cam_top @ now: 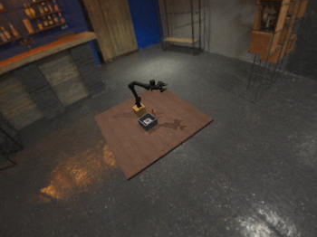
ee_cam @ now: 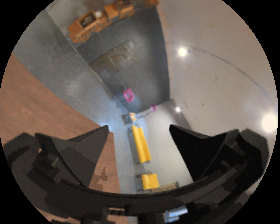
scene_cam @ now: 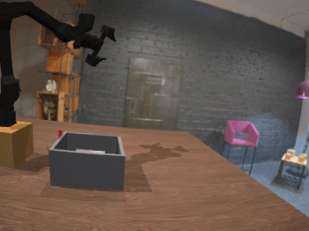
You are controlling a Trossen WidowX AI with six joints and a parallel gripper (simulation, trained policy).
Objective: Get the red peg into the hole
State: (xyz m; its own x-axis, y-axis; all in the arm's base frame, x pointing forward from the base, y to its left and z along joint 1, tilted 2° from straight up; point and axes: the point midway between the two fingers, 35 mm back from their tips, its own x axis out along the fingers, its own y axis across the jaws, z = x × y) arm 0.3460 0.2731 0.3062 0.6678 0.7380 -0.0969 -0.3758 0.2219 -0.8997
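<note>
The red peg is 18 cm behind my gripper tip, 19 cm to the right of it and 39 cm below it. Also, from my gripper tip: plate (5 cm behind, 38 cm to the right, 38 cm below); then grey box (5 cm behind, 38 cm to the right, 40 cm below).
</note>
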